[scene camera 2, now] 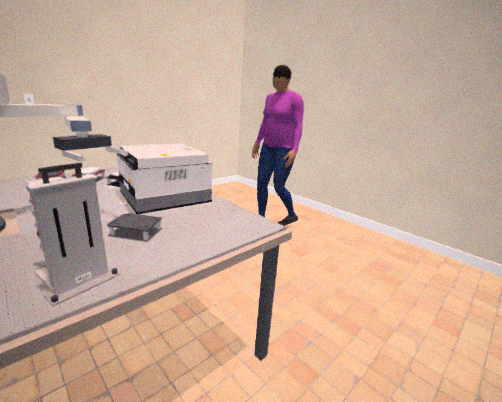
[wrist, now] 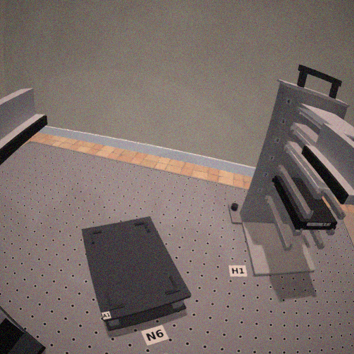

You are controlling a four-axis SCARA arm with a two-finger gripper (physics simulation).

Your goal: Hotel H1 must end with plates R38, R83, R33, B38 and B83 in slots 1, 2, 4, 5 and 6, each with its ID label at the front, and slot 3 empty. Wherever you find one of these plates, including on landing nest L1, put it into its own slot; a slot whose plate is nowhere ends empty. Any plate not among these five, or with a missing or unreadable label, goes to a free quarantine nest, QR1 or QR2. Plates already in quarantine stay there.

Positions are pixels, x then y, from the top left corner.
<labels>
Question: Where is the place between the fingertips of the gripper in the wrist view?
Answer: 178, 113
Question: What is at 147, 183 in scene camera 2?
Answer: An instrument.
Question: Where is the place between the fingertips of the gripper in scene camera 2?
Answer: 105, 155
</labels>
